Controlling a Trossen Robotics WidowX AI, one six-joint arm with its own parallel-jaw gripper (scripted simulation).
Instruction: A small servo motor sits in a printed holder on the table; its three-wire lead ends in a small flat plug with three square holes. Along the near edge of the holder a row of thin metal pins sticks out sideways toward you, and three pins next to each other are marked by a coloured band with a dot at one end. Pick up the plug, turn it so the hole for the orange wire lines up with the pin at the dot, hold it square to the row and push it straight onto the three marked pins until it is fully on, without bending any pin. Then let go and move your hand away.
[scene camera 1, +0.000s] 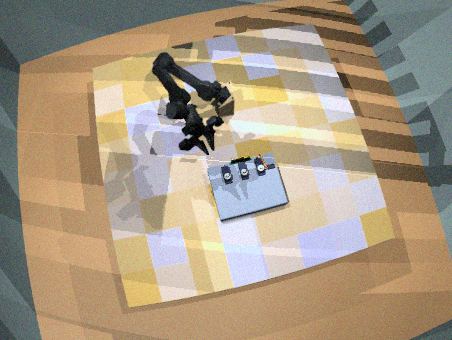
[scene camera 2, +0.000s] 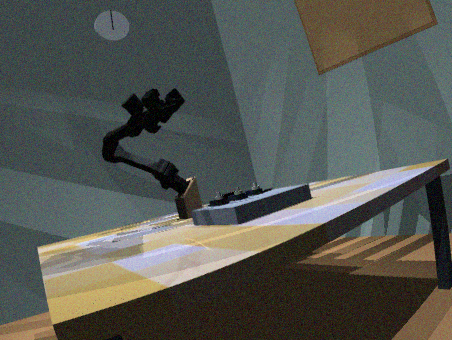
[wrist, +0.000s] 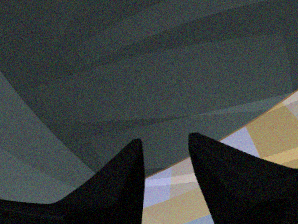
Labels:
My gripper shows in scene camera 1, in scene camera 2 (180, 102) and in the wrist view. One and the same spot on my gripper: (wrist: 230, 179) is (scene camera 1: 201, 145).

